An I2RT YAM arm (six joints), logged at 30 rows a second.
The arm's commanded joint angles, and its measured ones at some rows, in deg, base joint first. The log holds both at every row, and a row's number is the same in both.
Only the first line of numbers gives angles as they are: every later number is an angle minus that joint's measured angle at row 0.
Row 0, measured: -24.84 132.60 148.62 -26.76 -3.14 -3.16
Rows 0 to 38, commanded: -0.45 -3.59 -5.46 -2.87 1.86 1.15; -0.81 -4.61 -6.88 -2.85 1.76 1.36; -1.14 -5.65 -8.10 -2.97 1.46 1.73; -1.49 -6.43 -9.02 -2.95 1.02 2.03; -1.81 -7.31 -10.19 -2.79 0.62 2.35; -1.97 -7.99 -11.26 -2.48 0.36 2.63; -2.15 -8.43 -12.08 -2.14 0.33 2.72; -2.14 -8.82 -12.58 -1.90 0.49 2.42; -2.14 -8.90 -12.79 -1.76 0.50 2.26; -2.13 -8.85 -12.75 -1.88 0.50 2.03; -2.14 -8.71 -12.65 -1.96 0.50 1.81; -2.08 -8.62 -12.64 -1.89 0.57 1.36; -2.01 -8.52 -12.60 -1.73 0.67 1.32; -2.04 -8.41 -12.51 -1.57 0.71 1.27; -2.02 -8.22 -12.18 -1.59 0.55 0.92; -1.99 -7.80 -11.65 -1.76 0.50 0.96; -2.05 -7.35 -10.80 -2.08 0.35 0.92; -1.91 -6.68 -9.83 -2.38 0.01 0.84; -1.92 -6.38 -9.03 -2.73 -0.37 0.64; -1.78 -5.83 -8.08 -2.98 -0.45 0.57; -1.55 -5.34 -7.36 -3.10 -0.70 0.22; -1.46 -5.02 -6.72 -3.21 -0.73 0.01; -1.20 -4.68 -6.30 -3.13 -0.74 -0.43; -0.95 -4.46 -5.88 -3.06 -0.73 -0.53; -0.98 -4.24 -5.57 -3.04 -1.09 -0.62; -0.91 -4.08 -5.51 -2.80 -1.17 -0.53; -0.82 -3.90 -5.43 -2.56 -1.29 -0.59; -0.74 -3.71 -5.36 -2.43 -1.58 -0.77; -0.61 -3.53 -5.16 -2.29 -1.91 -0.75; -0.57 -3.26 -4.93 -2.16 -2.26 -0.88; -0.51 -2.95 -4.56 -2.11 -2.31 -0.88; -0.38 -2.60 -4.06 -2.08 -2.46 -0.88; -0.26 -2.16 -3.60 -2.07 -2.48 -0.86; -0.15 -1.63 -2.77 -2.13 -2.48 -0.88; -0.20 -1.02 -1.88 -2.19 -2.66 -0.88; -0.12 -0.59 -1.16 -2.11 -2.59 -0.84; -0.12 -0.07 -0.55 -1.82 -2.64 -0.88; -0.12 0.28 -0.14 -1.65 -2.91 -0.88; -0.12 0.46 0.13 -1.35 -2.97 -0.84
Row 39, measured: -0.33 -1.73 -1.56 -1.40 -1.88 -0.09
